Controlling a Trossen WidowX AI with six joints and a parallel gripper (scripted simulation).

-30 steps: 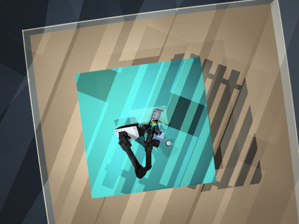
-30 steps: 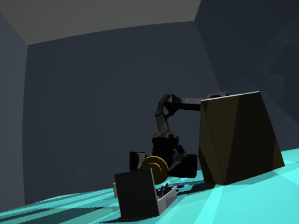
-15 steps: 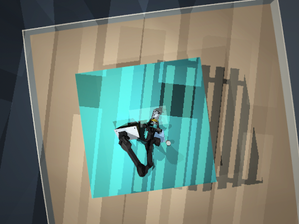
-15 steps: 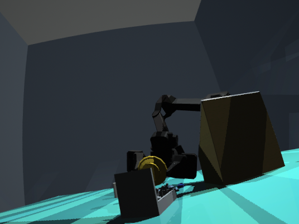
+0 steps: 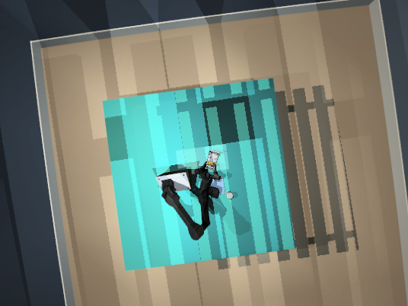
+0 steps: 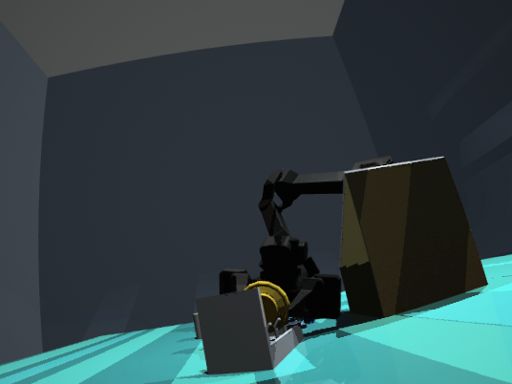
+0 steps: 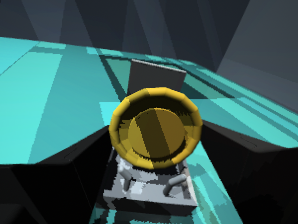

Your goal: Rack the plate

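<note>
Now: gripper tip 10 mm to the left of the yellow plate. From my gripper tip the other things lie so: dish rack (10 mm ahead, 20 mm to the left, 30 mm below); blue utensil (120 mm behind, 190 mm to the right, 50 mm below).
</note>
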